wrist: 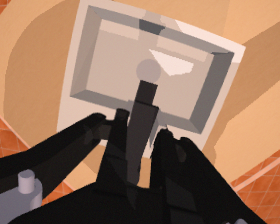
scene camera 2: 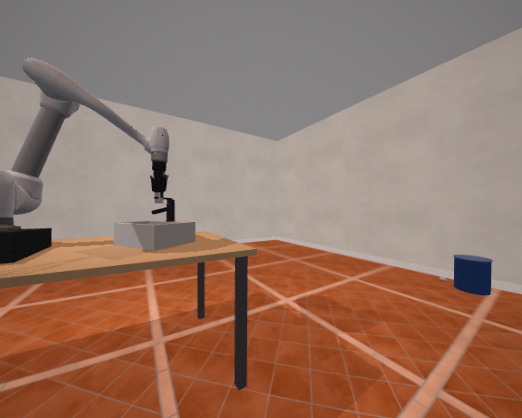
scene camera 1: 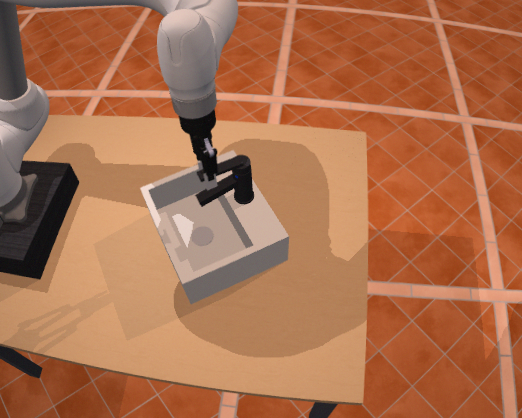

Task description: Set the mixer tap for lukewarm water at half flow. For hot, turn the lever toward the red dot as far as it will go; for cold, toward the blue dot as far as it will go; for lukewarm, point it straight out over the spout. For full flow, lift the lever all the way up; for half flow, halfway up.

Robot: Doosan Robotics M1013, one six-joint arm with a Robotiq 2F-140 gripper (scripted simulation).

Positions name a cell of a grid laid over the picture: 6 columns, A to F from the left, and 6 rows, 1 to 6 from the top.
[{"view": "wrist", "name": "my gripper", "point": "D4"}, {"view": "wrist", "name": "black mixer tap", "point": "D3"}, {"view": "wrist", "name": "grey sink block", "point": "C2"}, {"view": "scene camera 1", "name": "my gripper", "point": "C3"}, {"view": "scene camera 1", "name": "black mixer tap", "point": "C3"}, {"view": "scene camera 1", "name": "grey sink block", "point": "C4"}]
